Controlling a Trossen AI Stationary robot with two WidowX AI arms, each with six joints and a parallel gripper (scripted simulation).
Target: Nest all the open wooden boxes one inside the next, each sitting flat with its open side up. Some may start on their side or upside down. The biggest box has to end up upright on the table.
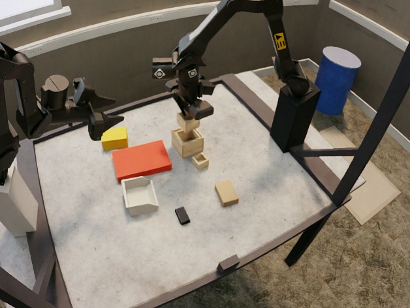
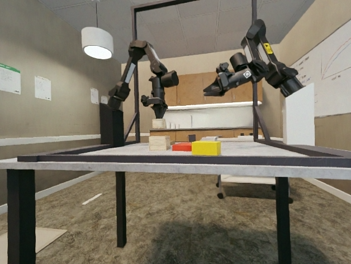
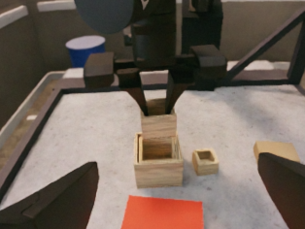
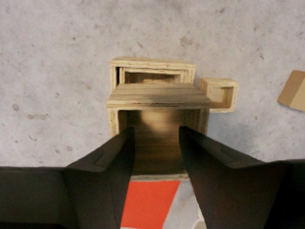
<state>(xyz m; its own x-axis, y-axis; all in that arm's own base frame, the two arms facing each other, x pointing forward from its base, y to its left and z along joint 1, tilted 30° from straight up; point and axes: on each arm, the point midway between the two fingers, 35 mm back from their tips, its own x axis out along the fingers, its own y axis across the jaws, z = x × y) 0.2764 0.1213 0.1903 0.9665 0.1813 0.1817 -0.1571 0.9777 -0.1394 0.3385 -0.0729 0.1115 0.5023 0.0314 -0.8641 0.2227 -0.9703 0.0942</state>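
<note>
Now: the biggest wooden box 15 cm below my right hand. Round my right hand: smallest box 15 cm below, 9 cm behind, 1 cm to the right; tan block 23 cm behind, 15 cm below, 3 cm to the right; flat block 17 cm to the left, 15 cm below, 1 cm behind.
</note>
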